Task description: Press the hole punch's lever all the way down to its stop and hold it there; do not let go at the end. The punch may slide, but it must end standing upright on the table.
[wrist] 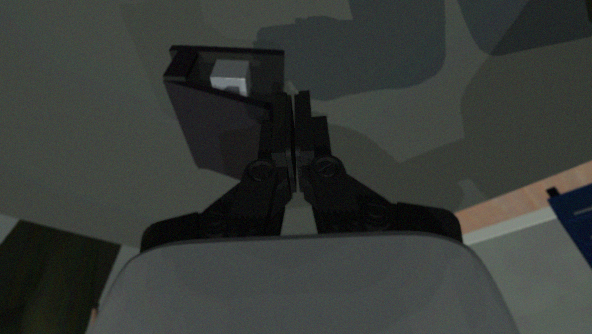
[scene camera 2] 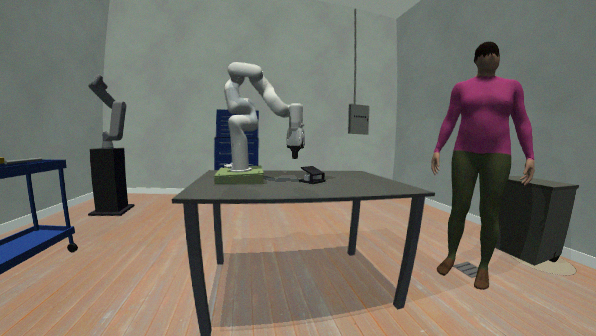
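Seen in the pictures: gripper, fingertip midpoint: [wrist: 295,115] [scene camera 2: 294,158]; arm's base, origin of the base link: [scene camera 2: 240,170].
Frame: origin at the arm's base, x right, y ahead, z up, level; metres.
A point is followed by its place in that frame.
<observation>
The black hole punch [scene camera 2: 313,176] {z -0.031, x 0.065, y 0.421 m} [wrist: 175,67] {z -0.017, x 0.152, y 0.375 m} stands upright on the table [scene camera 2: 280,192] {z -0.058, x 0.326, y 0.162 m} [wrist: 75,140] {z -0.058, x 0.241, y 0.592 m}. Its lever [scene camera 2: 314,171] {z 0.005, x 0.108, y 0.409 m} [wrist: 215,127] {z 0.009, x 0.104, y 0.393 m} is a dark flat plate, raised and slanting up from the base, with a light grey block [wrist: 231,76] {z -0.018, x 0.110, y 0.356 m} showing beneath it. My gripper [scene camera 2: 294,157] {z 0.076, x 0.086, y 0.296 m} [wrist: 295,115] {z 0.076, x 0.086, y 0.296 m} is shut and empty, pointing down. In the scene view its tips are above the punch and a little to the left of it, apart from the lever. In the wrist view the fingers cover part of the lever's right edge.
My arm's green base block [scene camera 2: 239,176] {z -0.017, x 0.116, y -0.012 m} is on the table's left part. A person in a pink top [scene camera 2: 484,115] stands right of the table. A blue cart [scene camera 2: 35,235], a second arm on a black pedestal [scene camera 2: 107,180] and a dark cabinet [scene camera 2: 535,220] stand on the floor.
</observation>
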